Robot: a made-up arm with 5 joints. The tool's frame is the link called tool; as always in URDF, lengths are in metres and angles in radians. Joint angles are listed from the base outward.
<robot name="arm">
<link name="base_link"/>
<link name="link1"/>
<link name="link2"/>
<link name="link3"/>
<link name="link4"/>
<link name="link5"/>
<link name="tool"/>
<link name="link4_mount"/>
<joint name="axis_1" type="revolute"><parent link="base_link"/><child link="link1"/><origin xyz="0.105 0.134 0.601" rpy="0 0 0"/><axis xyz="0 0 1"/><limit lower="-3.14" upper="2.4"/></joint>
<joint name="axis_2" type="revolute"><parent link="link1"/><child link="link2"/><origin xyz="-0.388 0.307 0.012" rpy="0 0 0"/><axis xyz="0 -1 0"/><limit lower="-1.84" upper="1.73"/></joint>
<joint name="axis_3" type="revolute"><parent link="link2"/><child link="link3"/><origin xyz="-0.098 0.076 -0.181" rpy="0 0 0"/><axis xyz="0.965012 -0.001 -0.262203"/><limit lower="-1.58" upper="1.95"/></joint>
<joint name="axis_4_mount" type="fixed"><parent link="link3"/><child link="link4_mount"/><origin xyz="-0.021 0.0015 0.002" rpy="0 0 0"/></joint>
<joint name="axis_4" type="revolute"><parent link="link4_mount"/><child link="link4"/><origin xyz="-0.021 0.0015 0.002" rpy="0 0 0"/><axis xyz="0.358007 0.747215 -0.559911"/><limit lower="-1.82" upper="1.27"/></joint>
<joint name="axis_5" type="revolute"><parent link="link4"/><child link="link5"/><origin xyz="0.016 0.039 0" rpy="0 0 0"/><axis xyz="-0.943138 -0.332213 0.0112"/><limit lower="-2.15" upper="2.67"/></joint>
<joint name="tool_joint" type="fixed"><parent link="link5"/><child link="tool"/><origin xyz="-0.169 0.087 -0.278" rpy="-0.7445 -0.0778 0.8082"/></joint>
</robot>
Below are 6 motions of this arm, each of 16 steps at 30 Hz.
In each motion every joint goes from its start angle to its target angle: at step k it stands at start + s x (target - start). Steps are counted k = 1, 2, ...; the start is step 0. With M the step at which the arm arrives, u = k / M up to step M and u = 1 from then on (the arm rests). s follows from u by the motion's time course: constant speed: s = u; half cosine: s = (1 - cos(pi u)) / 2; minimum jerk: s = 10 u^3 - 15 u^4 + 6 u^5.
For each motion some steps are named. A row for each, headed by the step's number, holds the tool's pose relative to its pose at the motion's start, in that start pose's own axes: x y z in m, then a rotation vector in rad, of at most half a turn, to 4 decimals.
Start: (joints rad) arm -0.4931 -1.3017 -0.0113 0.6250 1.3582
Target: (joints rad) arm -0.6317 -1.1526 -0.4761 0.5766 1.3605
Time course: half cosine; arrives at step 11
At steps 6, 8, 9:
6: 0.0089 -0.0586 -0.0209 -0.1960 0.1134 -0.0062
8: 0.0086 -0.0890 -0.0277 -0.2791 0.1711 -0.0055
9: 0.0078 -0.1005 -0.0296 -0.3085 0.1930 -0.0044

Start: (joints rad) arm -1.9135 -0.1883 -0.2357 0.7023 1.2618
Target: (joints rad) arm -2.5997 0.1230 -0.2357 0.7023 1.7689
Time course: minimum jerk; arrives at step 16
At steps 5, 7, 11, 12, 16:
5: 0.0480 -0.0652 0.0417 0.0117 0.1119 -0.0148
7: 0.0997 -0.1435 0.0768 0.0266 0.2450 -0.0160
11: 0.1970 -0.3192 0.1113 0.0668 0.5418 0.0405
12: 0.2119 -0.3505 0.1122 0.0753 0.5943 0.0590
16: 0.2311 -0.3928 0.1112 0.0877 0.6649 0.0884

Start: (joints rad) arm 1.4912 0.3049 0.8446 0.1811 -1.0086
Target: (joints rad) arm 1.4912 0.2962 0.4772 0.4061 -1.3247
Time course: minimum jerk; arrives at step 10
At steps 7, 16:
7: 0.0453 0.0050 0.0122 0.0446 0.1074 -0.1777
16: 0.0563 0.0041 0.0118 0.0470 0.1194 -0.2166

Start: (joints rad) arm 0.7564 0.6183 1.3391 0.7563 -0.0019
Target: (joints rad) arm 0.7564 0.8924 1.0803 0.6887 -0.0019
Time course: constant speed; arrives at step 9
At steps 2, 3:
2: -0.0101 -0.0174 -0.0279 -0.0693 -0.0196 0.0635
3: -0.0142 -0.0269 -0.0418 -0.1042 -0.0306 0.0948

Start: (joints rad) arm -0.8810 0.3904 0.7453 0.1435 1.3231
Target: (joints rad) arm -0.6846 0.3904 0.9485 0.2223 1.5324
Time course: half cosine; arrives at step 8
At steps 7, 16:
7: -0.1092 -0.0304 -0.0236 0.0928 -0.1388 0.0454
16: -0.1134 -0.0317 -0.0251 0.0963 -0.1447 0.0476

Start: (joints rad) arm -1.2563 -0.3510 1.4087 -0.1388 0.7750
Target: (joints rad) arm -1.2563 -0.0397 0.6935 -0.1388 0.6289
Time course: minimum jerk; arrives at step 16
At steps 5, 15, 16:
5: -0.0096 -0.0048 -0.0392 -0.0789 -0.0710 0.0623
15: -0.0057 -0.0704 -0.2191 -0.4833 -0.3451 0.3119
16: -0.0056 -0.0707 -0.2195 -0.4845 -0.3457 0.3125

